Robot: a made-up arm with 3 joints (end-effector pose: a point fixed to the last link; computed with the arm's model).
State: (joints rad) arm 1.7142 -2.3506 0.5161
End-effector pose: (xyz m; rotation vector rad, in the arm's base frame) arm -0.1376 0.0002 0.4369 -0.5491 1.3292 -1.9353
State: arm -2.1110 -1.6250 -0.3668
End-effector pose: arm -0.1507 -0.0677 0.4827 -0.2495 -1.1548 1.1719
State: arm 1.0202 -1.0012 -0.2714
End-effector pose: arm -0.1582 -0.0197 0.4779 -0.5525 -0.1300 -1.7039
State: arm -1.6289 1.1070 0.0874
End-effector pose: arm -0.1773 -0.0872 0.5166 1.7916 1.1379 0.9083
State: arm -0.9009 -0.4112 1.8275
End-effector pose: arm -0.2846 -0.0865 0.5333 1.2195 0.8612 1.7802
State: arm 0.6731 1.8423 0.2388
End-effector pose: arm -0.2066 -0.0116 0.5117 2.2981 -1.4816 0.1048
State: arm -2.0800 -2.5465 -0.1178
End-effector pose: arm -0.1416 -0.0727 0.4747 -0.9509 -1.6496 0.9441
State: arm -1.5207 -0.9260 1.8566
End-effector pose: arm -0.2605 -0.1365 0.5160 0.4550 1.2997 2.0442
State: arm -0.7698 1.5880 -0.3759
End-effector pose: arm -0.1857 -0.0499 0.4971 2.1134 0.5606 -0.0024
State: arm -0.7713 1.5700 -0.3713
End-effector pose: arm -0.1858 -0.0500 0.4972 2.1009 0.5518 0.0016
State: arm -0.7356 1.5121 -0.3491
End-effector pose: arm -0.1866 -0.0494 0.4980 2.0764 0.4801 -0.0035
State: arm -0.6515 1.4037 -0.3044
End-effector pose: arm -0.1883 -0.0476 0.4998 2.0289 0.3338 -0.0231
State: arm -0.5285 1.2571 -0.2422
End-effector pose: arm -0.1906 -0.0438 0.5022 1.9495 0.1420 -0.0594
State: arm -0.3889 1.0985 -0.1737
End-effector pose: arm -0.1928 -0.0380 0.5048 1.8434 -0.0488 -0.1099
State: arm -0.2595 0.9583 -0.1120
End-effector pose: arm -0.1937 -0.0314 0.5068 1.7341 -0.2007 -0.1648
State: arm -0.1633 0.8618 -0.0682
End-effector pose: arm -0.1936 -0.0260 0.5081 1.6514 -0.2982 -0.2108
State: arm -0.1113 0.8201 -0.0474
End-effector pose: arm -0.1931 -0.0232 0.5086 1.6135 -0.3456 -0.2379
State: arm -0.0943 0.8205 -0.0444
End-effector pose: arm -0.1929 -0.0226 0.5088 1.6130 -0.3600 -0.2478
